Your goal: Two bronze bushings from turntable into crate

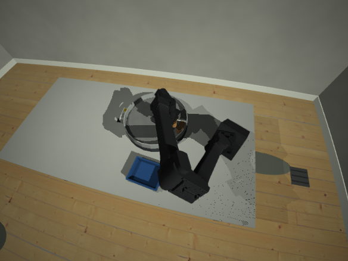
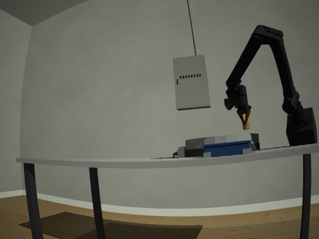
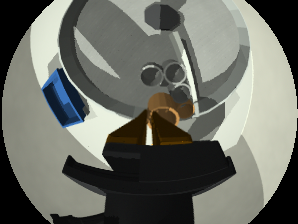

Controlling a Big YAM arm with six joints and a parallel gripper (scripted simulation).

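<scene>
The blue crate is 2 cm ahead of my hand, 30 cm to the left of it and 13 cm below it. Round my hand: round grey turntable (14 cm ahead, 4 cm to the right, 10 cm below).
</scene>
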